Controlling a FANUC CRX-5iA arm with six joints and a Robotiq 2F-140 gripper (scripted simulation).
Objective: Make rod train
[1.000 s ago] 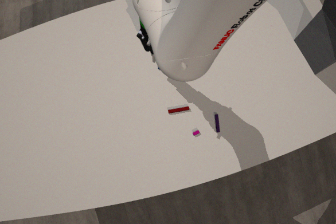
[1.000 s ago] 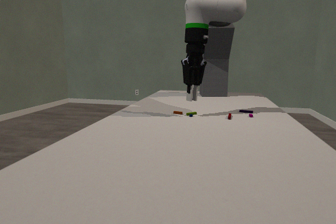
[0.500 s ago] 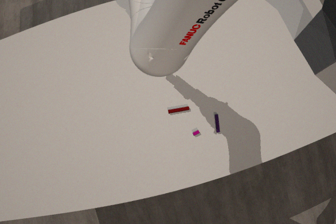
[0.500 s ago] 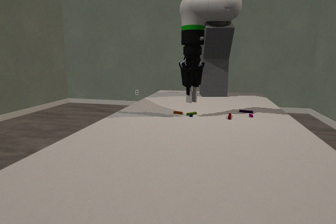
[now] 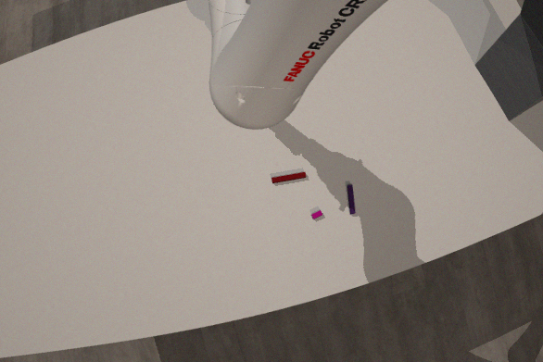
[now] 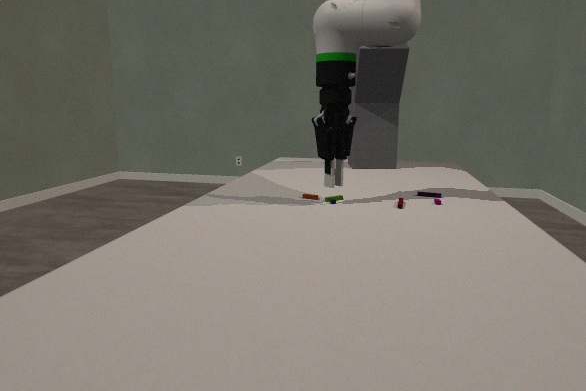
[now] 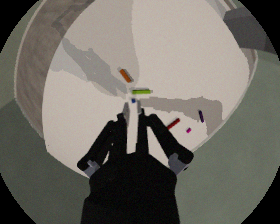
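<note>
The blue rod is 7 cm below my hand. From my hand the other things lie so: red rod 16 cm to the left, 7 cm below, 2 cm behind; then lime rod 7 cm below, 3 cm behind; then orange rod 7 cm below, 6 cm to the right, 4 cm behind.
</note>
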